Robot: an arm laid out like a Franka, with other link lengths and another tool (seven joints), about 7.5 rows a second.
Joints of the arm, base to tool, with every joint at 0 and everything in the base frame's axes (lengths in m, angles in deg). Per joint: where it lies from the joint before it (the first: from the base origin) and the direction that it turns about. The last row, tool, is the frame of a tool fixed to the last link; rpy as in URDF.
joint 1: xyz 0 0 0.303 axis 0 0 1
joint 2: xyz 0 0 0 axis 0 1 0
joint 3: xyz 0 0 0.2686 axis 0 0 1
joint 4: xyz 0.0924 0 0 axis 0 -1 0
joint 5: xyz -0.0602 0 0.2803 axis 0 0 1
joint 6: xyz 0 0 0 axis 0 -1 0
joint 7: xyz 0.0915 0 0 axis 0 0 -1
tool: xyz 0.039 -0.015 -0.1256 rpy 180 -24.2 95.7
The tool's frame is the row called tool.
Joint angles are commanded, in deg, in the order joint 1, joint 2, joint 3, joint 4, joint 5, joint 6, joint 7. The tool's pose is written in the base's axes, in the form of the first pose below.
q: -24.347 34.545 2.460 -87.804 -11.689 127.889 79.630
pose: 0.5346 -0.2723 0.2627 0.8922 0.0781 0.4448 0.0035 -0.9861 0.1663
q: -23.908 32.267 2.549 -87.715 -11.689 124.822 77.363
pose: 0.5336 -0.2678 0.2822 0.8968 0.1152 0.4271 0.0460 -0.9846 0.1688
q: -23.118 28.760 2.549 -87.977 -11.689 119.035 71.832
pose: 0.5285 -0.2599 0.3076 0.9063 0.1981 0.3734 0.1475 -0.9760 0.1599
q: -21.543 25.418 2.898 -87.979 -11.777 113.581 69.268
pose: 0.5258 -0.2412 0.3330 0.9076 0.2530 0.3350 0.2146 -0.9655 0.1477
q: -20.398 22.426 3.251 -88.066 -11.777 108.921 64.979
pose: 0.5222 -0.2264 0.3549 0.8959 0.3281 0.2996 0.3023 -0.9443 0.1299
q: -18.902 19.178 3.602 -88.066 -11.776 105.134 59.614
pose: 0.5210 -0.2083 0.3807 0.8605 0.4259 0.2797 0.4096 -0.9047 0.1174
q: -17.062 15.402 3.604 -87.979 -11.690 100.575 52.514
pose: 0.5165 -0.1888 0.4099 0.8018 0.5403 0.2555 0.5349 -0.8394 0.0965
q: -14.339 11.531 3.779 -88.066 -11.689 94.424 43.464
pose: 0.5094 -0.1591 0.4347 0.7042 0.6765 0.2153 0.6854 -0.7270 0.0424
